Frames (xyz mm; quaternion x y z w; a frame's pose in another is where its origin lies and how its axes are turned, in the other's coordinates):
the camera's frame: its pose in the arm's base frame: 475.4 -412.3 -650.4 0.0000 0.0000 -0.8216 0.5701
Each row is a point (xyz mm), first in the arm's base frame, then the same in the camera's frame.
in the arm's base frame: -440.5 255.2 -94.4
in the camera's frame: -304.7 -1091.6 556.0
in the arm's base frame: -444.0 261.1 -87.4
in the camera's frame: -309.0 -1096.9 563.0
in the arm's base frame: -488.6 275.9 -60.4
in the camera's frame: -307.3 -1143.9 590.0
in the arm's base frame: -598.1 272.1 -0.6
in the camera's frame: -265.4 -1245.1 649.8
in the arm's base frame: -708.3 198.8 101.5
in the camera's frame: -158.2 -1322.7 751.9
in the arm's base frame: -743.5 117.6 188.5
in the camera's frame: -69.8 -1327.3 838.9
